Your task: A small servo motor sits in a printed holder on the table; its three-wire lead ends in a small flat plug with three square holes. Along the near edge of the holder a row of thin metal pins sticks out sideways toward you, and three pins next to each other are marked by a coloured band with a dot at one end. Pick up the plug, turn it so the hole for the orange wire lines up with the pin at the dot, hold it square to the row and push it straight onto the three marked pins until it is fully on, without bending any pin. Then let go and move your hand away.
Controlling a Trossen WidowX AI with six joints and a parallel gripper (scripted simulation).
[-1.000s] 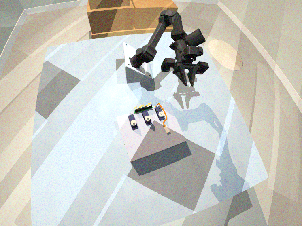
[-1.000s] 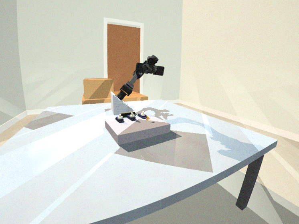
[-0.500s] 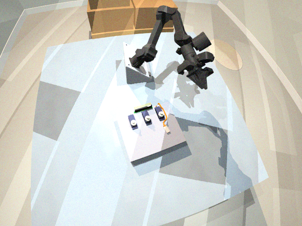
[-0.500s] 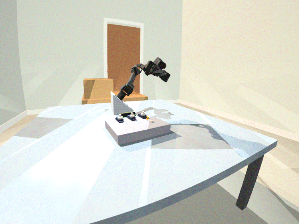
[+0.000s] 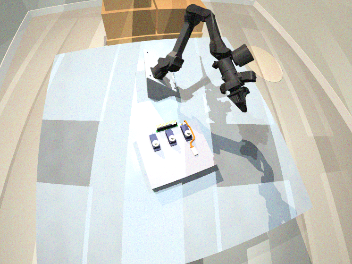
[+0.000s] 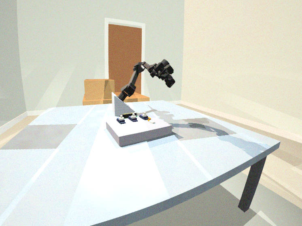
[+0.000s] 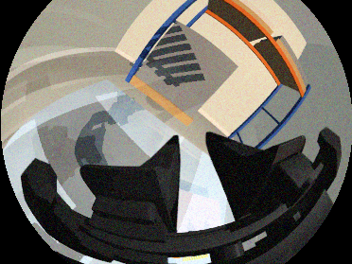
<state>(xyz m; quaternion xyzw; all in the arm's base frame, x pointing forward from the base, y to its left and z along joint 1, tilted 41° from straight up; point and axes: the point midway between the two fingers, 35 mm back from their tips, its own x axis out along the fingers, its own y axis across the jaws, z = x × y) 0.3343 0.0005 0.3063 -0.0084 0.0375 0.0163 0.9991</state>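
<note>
My gripper tip is now 130 mm past the dark strip, 230 mm to the left of it and 230 mm above it. From my gripper tip the other things lie so: pale printed holder 30 mm ahead, 230 mm to the right, 270 mm below.
</note>
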